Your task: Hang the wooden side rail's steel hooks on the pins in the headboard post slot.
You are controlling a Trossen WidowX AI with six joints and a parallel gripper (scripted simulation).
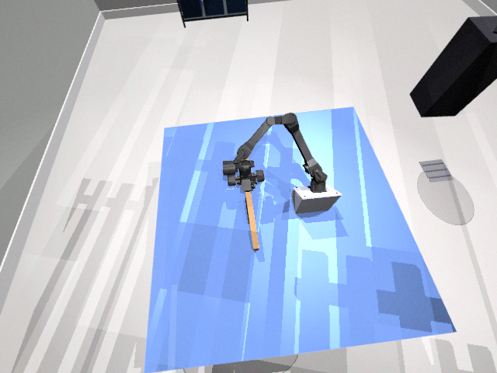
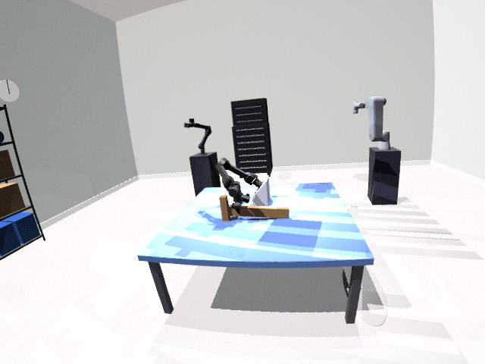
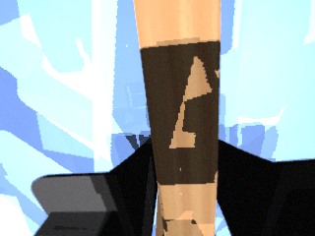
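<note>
The headboard post lies 1 cm ahead of my gripper tip, 10 cm to the right of it and 4 cm above it.
</note>
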